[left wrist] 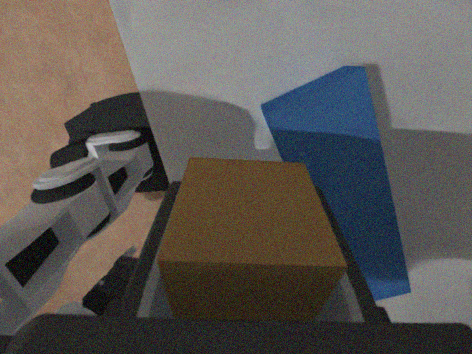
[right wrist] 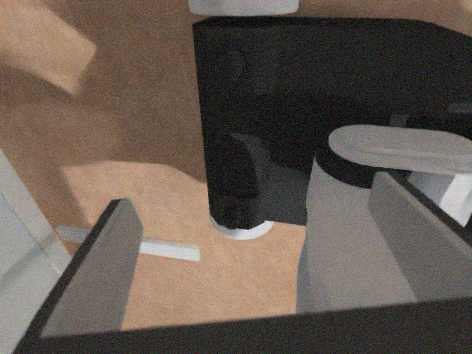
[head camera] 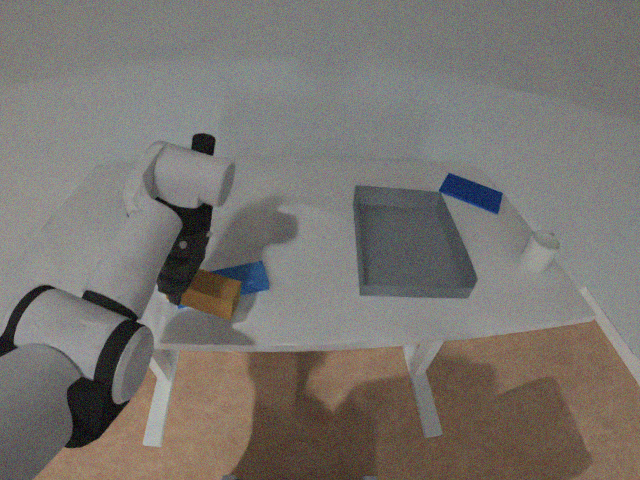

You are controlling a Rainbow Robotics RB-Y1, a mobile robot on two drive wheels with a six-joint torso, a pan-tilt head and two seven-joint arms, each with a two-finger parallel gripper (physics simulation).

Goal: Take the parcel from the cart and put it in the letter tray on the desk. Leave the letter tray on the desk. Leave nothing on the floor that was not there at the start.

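Frame: origin at the robot's base, x up, y right, z ahead, level; centimetres.
Where they show: left gripper, fingertip midpoint: (left wrist: pixel 244 197) (head camera: pixel 181 291); right gripper, fingertip midpoint: (right wrist: pixel 253 202).
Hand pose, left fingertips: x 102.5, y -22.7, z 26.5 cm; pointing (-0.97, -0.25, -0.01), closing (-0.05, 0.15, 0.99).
After its pixels a point has its place.
The brown parcel (head camera: pixel 214 294) {x 106.0, y -14.8, z 23.3 cm} (left wrist: pixel 250 215) {x 105.9, y -24.0, z 26.9 cm} is held in my left gripper (head camera: pixel 178 297) {x 102.5, y -22.7, z 26.5 cm} (left wrist: pixel 244 197) {x 102.5, y -22.7, z 26.5 cm}, which is shut on it. It hangs over the front left part of the white desk (head camera: pixel 315 315) {x 95.0, y 3.1, z 27.6 cm}, above a blue box. The grey letter tray (head camera: pixel 413 290) {x 97.3, y 24.1, z 32.3 cm} stands on the desk at the right of the parcel in the head camera view, apart from it; its inside shows no contents. My right gripper (right wrist: pixel 253 202) {x 58.6, y 21.1, z -9.9 cm} is open, with no thing between its fingers, above the floor near the robot's base. The cart does not show in these views.
The blue box (head camera: pixel 254 277) {x 98.0, y -9.8, z 34.9 cm} (left wrist: pixel 340 175) {x 98.0, y -21.1, z 32.8 cm} lies on the desk under the parcel, partly hidden. A dark blue box (head camera: pixel 471 193) {x 95.8, y 56.3, z 75.7 cm} lies behind the tray's right corner. A white cup (head camera: pixel 539 253) {x 101.4, y 60.2, z 40.2 cm} stands near the desk's right edge. Desk legs (head camera: pixel 424 403) stand on the brown floor.
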